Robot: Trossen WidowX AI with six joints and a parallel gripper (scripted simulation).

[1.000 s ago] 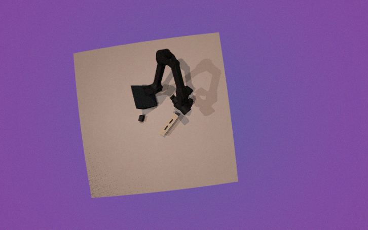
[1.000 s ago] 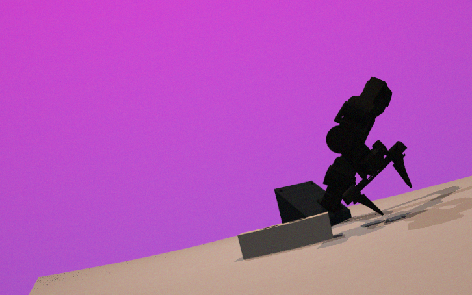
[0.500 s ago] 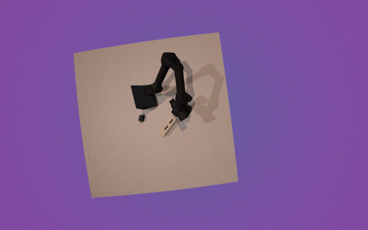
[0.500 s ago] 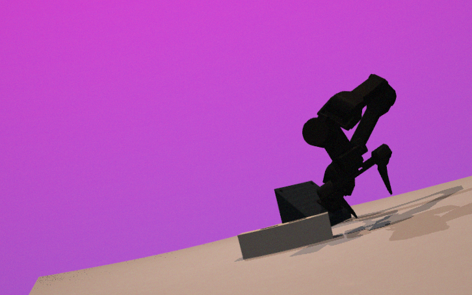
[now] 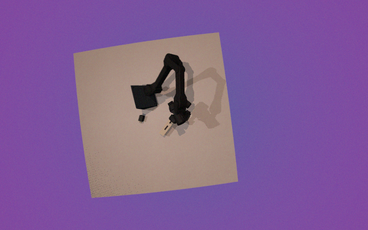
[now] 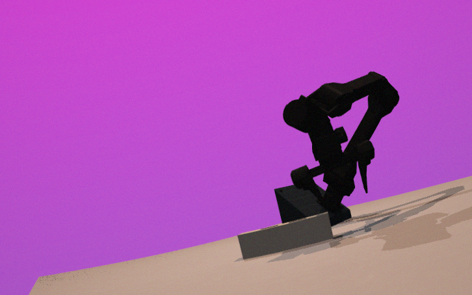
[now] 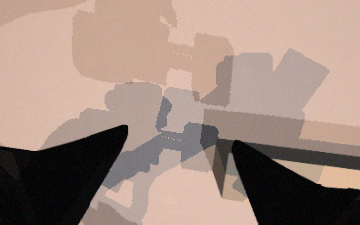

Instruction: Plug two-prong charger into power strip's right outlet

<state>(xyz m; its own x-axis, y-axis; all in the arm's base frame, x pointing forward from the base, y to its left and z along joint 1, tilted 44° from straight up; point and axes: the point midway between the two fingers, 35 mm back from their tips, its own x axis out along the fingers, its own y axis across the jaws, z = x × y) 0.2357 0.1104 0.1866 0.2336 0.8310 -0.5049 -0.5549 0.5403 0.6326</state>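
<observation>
Right now the two-prong charger is 35 cm to the right of my gripper tip, 5 cm below it and 5 cm behind it.
</observation>
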